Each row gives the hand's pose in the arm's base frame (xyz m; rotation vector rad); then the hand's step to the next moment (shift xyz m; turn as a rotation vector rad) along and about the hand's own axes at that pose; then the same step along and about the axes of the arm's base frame.
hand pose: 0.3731 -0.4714 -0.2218 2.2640 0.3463 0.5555
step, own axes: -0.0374 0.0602 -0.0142 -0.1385 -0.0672 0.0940
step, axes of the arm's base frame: -0.0350 -0.0468 0.0426 -0.0792 -0.0696 -0.1463
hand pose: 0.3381 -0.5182 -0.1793 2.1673 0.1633 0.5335
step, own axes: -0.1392 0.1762 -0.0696 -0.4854 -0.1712 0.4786
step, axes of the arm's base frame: -0.1680 -0.0985 0.1316 -0.2178 -0.3926 -0.5408
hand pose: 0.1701 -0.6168 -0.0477 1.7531 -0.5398 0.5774
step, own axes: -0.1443 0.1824 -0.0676 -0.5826 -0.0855 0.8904
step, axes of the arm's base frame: -0.2328 0.0309 0.0594 -0.3035 -0.8060 -0.6307
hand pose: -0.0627 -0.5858 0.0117 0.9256 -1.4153 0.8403
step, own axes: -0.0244 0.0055 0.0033 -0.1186 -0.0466 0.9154
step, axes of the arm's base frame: -0.0065 0.0008 -0.0244 -0.3480 -0.8396 -0.1677
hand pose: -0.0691 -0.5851 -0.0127 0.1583 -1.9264 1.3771
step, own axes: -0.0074 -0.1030 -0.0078 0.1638 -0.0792 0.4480
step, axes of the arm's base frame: 0.0603 -0.0382 0.0750 -0.3001 -0.3654 0.1009
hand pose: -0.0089 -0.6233 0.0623 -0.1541 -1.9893 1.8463
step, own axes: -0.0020 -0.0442 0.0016 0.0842 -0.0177 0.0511
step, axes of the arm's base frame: 0.0100 -0.0071 0.0425 -0.0918 -0.0192 0.0348
